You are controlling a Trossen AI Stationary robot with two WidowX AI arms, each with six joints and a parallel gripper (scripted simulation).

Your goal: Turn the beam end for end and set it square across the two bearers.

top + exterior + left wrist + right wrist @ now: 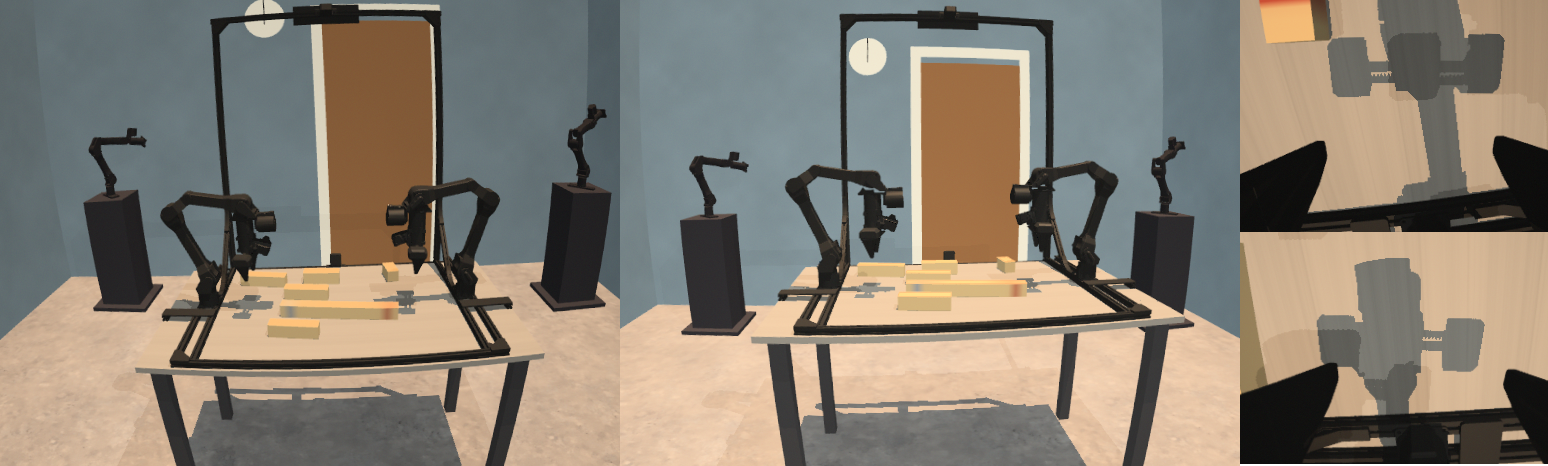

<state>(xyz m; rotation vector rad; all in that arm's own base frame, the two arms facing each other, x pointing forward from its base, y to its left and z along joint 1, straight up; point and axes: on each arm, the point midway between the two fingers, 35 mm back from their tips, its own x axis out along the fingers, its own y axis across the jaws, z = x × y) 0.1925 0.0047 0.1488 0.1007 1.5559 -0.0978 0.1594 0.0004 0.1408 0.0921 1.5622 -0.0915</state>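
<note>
The beam lies 30 cm to the left of my right hand, 14 cm below it and 7 cm ahead of it.
</note>
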